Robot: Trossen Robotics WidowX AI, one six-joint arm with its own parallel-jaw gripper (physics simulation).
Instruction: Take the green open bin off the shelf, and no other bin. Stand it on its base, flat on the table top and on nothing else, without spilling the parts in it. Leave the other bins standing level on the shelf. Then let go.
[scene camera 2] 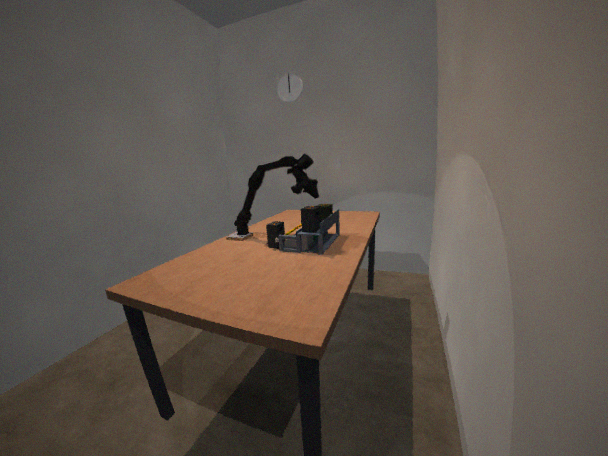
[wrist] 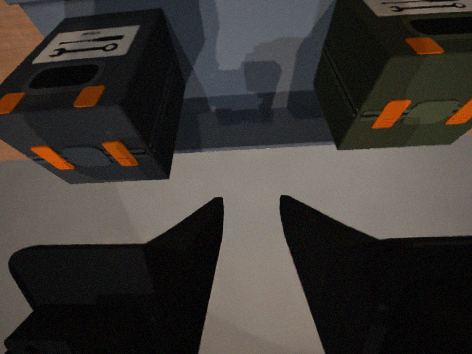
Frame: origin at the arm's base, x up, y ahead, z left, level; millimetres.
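Seen in the pictures: gripper, between the fingertips: (scene camera 2: 317,197) (wrist: 251,203); arm's base, origin of its link: (scene camera 2: 242,233).
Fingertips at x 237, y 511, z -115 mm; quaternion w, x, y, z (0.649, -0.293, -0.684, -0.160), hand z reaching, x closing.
Offsets run from my fingertips to a thing's top centre. "*": to the spot under its first point. Level surfaces: height alone.
The blue-grey shelf (scene camera 2: 321,243) (wrist: 260,25) stands on the table top @(dx -259 mm) (scene camera 2: 225,280). The green open bin does not show in either view; in the scene view the shelf side and the cases hide the place of the bins. My gripper (scene camera 2: 306,193) (wrist: 251,203) is in the air above the shelf, pointing down. Its fingers stand partly open with a narrow gap and nothing between them. In the wrist view the fingertips are below the gap between two cases, over a pale grey background.
A black case @(dx -35, dy -24, dz -102 mm) (scene camera 2: 310,219) (wrist: 115,95) and an olive-green case @(dx -60, dy +21, dz +125 mm) (scene camera 2: 326,209) (wrist: 400,85), both with orange latches in the wrist view, stand up high on the shelf. Another dark case @(dx -127, dy -231, dz -53 mm) (scene camera 2: 275,234) stands on the table before the shelf's yellow strip @(* dx -197, dy -154, dz +71 mm) (scene camera 2: 294,229), on the arm's side.
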